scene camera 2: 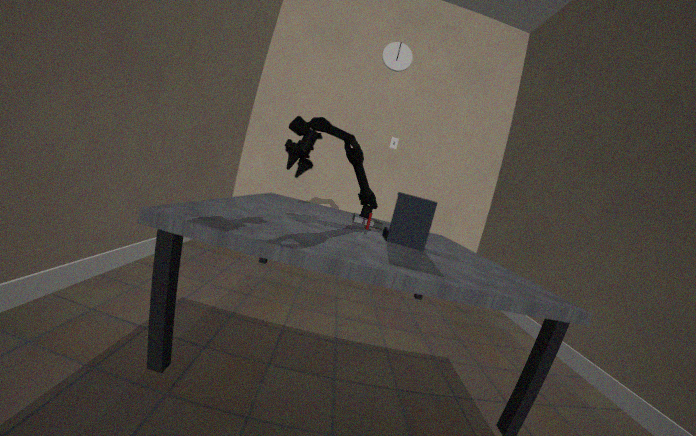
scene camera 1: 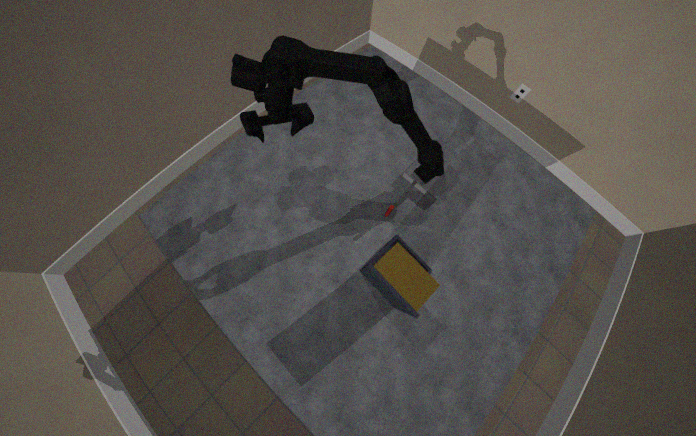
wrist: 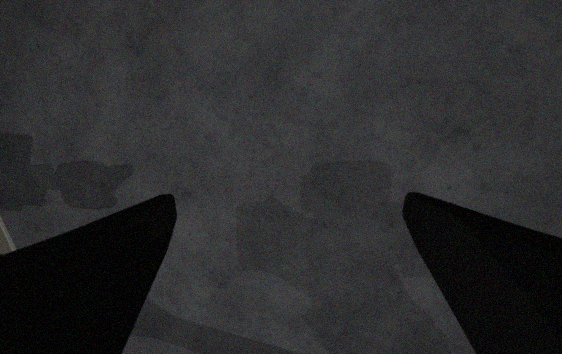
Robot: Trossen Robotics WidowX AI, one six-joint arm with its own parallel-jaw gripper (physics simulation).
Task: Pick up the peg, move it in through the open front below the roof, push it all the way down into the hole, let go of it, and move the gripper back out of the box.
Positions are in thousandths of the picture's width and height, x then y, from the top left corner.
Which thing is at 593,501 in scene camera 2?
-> A dark box.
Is my gripper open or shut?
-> Open.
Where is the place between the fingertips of my gripper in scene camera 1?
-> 399,318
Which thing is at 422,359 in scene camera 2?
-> My gripper.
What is my gripper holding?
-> Nothing.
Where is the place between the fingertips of my gripper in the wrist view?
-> At 519,578
